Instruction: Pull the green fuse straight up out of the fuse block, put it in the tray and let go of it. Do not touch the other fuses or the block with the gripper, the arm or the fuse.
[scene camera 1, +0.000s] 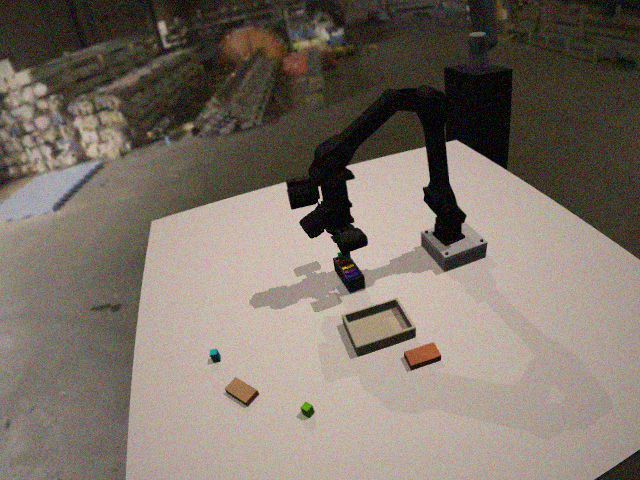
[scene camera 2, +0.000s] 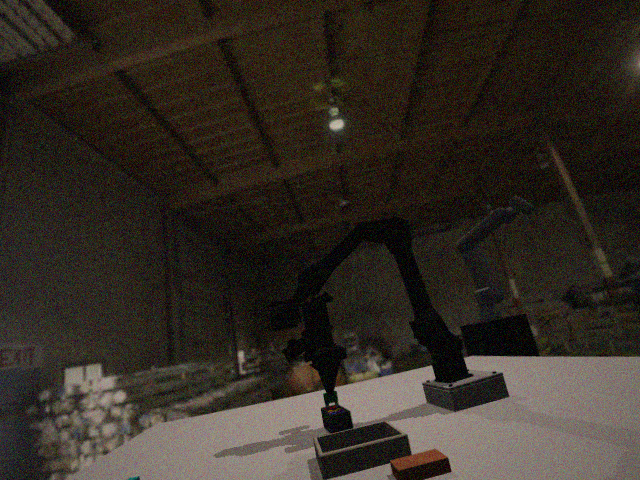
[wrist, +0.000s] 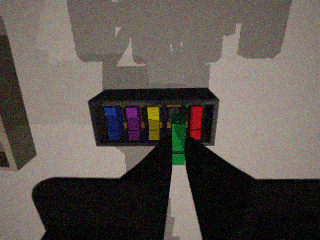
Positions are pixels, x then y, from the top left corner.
Scene:
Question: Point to the gripper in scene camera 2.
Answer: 330, 394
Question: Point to the gripper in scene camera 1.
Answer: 343, 253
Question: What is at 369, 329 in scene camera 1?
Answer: A tray.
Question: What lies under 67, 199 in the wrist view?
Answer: The gripper.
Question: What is the gripper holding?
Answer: A green fuse.

